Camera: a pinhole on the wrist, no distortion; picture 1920 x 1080 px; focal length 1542.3 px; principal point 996.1 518.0 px. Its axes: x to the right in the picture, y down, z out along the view. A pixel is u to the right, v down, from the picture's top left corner.
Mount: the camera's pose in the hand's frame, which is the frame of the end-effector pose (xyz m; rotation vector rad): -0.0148 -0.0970 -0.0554 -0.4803 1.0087 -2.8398
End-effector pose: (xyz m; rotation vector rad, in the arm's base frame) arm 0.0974 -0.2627 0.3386 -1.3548 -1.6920 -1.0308
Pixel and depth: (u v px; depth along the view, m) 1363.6 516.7 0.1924
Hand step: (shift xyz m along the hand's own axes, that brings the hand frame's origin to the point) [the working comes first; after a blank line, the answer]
In the camera's frame: 0.0458 -0.0002 0.1924

0.0038 -0.2209 0.0977
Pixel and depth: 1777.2 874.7 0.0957
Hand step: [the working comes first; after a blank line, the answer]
In the camera's frame: 0.0485 0.0221 0.0957

-0.0303 -0.1807 0.0135
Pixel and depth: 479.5 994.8 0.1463
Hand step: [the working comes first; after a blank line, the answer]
In the camera's frame: -0.0490 0.0452 0.1463

0.0778 -0.2108 0.0105
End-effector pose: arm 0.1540 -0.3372 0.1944 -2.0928 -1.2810 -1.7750
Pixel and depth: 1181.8 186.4 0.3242
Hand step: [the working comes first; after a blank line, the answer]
In the camera's frame: 0.0390 -0.0697 0.3242

0.0541 -0.2446 0.2361
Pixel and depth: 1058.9 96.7 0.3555
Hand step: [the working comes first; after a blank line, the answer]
In the camera's frame: 0.0145 -0.0971 0.3555

0.0879 -0.2374 0.2698
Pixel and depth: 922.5 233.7 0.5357
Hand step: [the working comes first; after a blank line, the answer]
In the camera's frame: -0.0256 -0.0987 0.5357

0.1839 -0.3367 0.3923
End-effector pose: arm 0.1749 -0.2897 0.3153 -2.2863 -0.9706 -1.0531
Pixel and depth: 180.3 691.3 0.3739
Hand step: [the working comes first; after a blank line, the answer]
In the camera's frame: -0.1978 0.0420 0.3739

0.2919 -0.3169 0.1401
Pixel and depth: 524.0 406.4 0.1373
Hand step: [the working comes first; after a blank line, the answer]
In the camera's frame: -0.0420 -0.0099 0.1373

0.0694 -0.1637 0.0404
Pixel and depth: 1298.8 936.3 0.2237
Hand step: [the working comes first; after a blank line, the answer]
In the camera's frame: 0.0439 0.0607 0.2237

0.0145 -0.2866 0.0819
